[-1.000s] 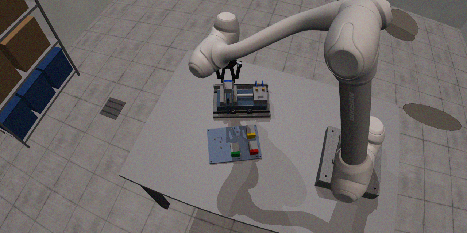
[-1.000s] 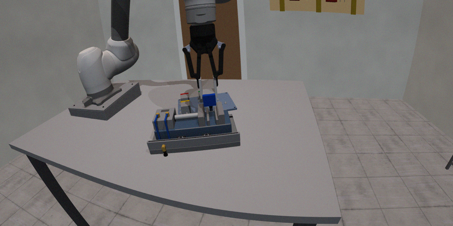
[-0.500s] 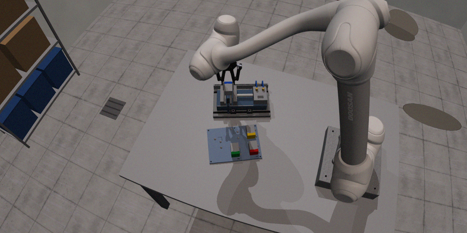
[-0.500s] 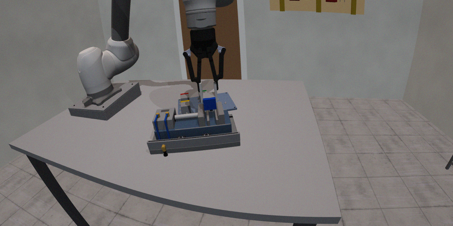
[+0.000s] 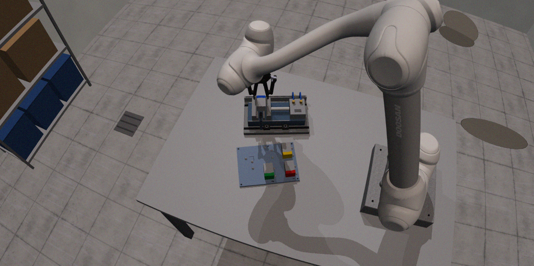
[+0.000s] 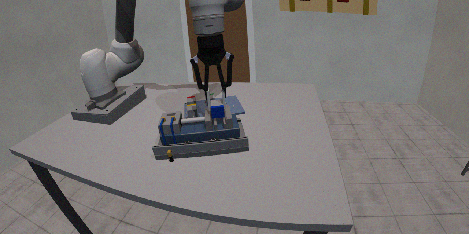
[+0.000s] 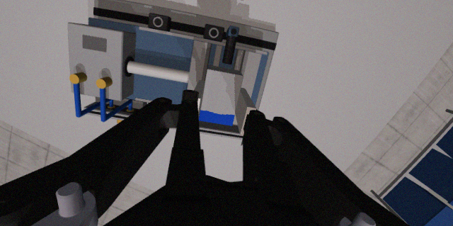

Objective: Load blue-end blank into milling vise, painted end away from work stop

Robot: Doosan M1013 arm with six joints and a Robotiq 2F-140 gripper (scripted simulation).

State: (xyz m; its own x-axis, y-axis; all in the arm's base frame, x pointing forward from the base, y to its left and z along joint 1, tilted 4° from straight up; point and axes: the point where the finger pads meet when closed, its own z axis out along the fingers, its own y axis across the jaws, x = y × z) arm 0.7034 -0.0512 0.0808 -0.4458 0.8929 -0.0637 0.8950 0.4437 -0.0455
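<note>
The blue-ended blank is 30 mm below my hand. Round my hand: black work stop rod: 20 mm behind, 50 mm to the left, 60 mm below; then moving jaw: 30 mm behind, 10 mm to the right, 70 mm below; then fixed jaw: 30 mm ahead, 20 mm to the left, 70 mm below.
</note>
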